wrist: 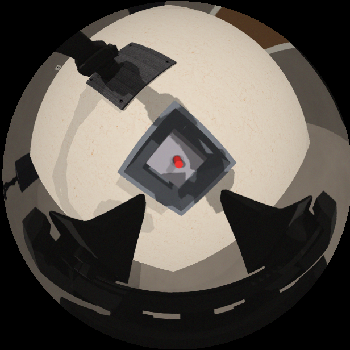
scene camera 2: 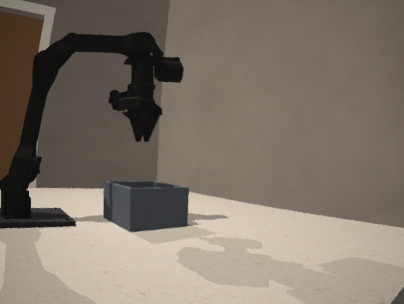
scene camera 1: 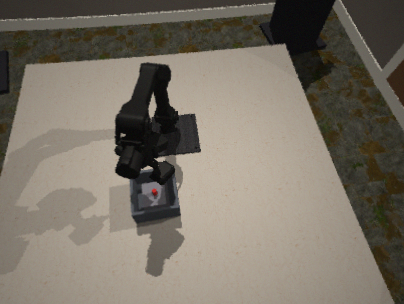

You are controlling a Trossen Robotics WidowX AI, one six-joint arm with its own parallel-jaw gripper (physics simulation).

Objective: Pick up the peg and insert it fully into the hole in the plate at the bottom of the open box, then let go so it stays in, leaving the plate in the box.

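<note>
The open grey-blue box stands on the table in front of the arm's base. The light grey plate lies at the bottom of the box, partly in shadow. The red peg stands nearly upright at the middle of the plate, at the hole, with its top part showing above the plate. How deep it sits is hard to tell. My gripper is open and empty, pointing down well above the box, apart from the peg. The box walls hide peg and plate in scene camera 2.
The arm's dark base plate lies on the pale table behind the box. The box walls rise around the plate and peg. Shadows of the arm fall across the table and into the box.
</note>
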